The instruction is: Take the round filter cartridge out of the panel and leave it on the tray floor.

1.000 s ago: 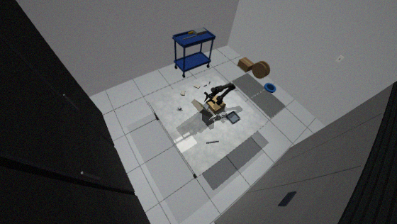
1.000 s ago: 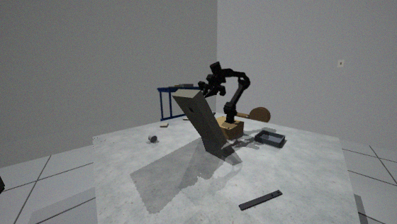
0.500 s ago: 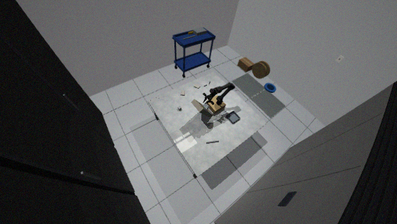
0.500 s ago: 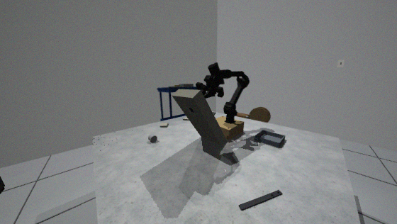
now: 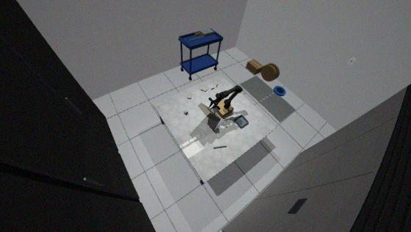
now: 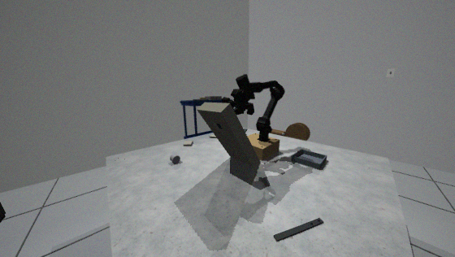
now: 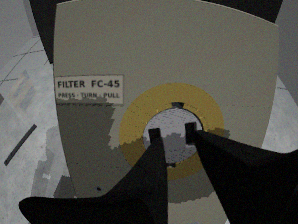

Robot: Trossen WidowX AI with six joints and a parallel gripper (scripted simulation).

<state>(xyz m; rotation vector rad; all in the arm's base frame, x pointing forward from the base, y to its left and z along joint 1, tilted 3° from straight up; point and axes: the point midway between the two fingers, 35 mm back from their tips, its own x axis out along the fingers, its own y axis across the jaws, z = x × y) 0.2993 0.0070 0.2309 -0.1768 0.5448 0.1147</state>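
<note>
Now: gripper tip 2 cm short of the round filter cartridge and 2 cm above it. Round my gripper tip: service panel 10 cm below, 2 cm behind; then tray 41 cm behind, 27 cm below, 26 cm to the left.
</note>
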